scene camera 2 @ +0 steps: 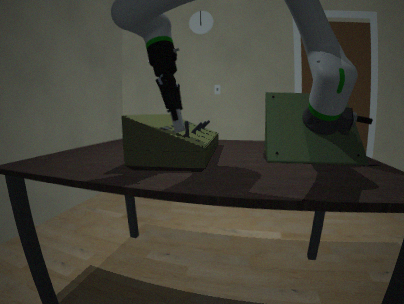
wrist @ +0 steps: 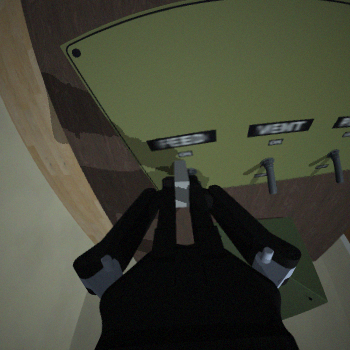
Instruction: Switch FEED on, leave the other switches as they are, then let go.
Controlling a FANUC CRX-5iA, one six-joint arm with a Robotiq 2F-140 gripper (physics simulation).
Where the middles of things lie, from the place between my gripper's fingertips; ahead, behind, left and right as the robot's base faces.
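My gripper: 2 cm above the olive switch box [scene camera 2: 148, 140], 17 cm to the left of it and 9 cm short of it.
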